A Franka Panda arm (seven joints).
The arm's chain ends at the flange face. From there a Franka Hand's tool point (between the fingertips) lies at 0.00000 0.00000 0.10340 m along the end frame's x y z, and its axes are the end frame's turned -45 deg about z.
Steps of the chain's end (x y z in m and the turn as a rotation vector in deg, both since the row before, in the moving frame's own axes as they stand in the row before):
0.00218 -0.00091 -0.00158 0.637 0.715 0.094
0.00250 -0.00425 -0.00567 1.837 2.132 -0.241
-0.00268 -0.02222 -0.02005 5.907 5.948 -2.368
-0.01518 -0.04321 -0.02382 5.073 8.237 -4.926
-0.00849 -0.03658 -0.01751 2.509 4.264 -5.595
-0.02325 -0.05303 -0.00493 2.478 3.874 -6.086
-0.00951 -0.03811 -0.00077 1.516 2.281 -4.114
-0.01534 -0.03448 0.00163 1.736 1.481 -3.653
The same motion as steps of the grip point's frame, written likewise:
0.00391 0.00100 -0.00159 -0.055 0.956 0.094
0.00984 -0.00087 -0.00579 -0.209 2.807 -0.241
0.02889 -0.01787 -0.02115 -0.029 8.383 -2.368
0.03688 -0.03800 -0.02529 -2.237 9.412 -4.926
0.02859 -0.03006 -0.01789 -1.241 4.789 -5.595
0.02923 -0.05259 -0.00526 -0.987 4.492 -6.086
0.02510 -0.03287 -0.00089 -0.541 2.685 -4.114
0.01762 -0.03568 0.00155 0.180 2.275 -3.653

